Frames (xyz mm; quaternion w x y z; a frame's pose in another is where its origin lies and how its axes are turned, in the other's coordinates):
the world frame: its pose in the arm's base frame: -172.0 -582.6 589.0 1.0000 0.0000 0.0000 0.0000
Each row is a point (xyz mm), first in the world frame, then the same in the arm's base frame.
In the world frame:
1: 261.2 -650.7 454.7
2: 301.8 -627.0 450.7
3: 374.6 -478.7 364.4
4: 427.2 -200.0 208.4
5: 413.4 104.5 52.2
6: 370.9 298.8 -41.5
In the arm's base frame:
1: 89.2 -1233.3 1043.7
2: 129.8 -1209.6 1039.7
3: 202.6 -1061.3 953.4
4: 255.2 -782.6 797.4
5: 241.4 -478.1 641.2
6: 198.9 -283.8 547.5

